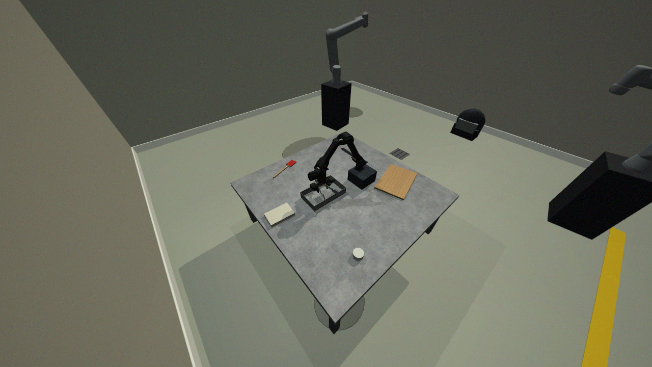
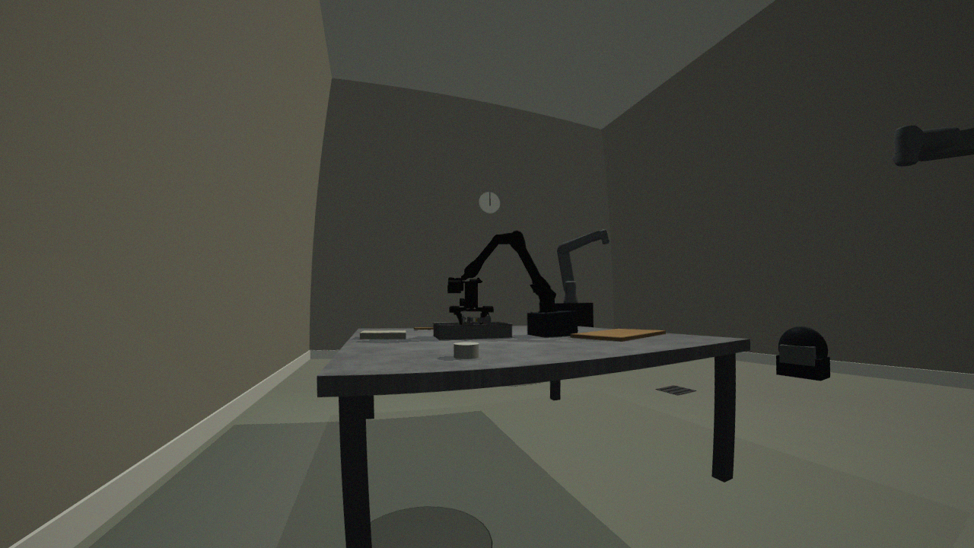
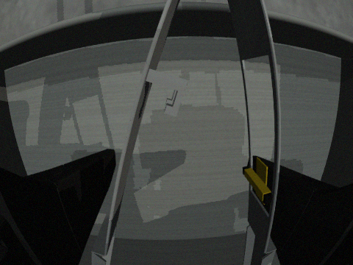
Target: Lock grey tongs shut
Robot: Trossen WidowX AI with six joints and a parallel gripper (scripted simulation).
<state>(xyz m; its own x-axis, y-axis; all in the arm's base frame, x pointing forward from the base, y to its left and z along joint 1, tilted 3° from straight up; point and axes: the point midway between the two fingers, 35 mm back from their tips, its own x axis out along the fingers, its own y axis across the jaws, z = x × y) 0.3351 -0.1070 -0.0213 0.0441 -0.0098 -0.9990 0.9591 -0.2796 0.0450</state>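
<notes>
Now: gripper tip 20 mm to the right of the roasting tin and 10 mm short of it. The rest, counted from my gripper tip: red spatula 460 mm to the right, 30 mm behind, 20 mm below; then yellow piece 40 mm above, 30 mm behind, 10 mm to the right; then cream slab 360 mm ahead, 90 mm to the right, 20 mm below.
</notes>
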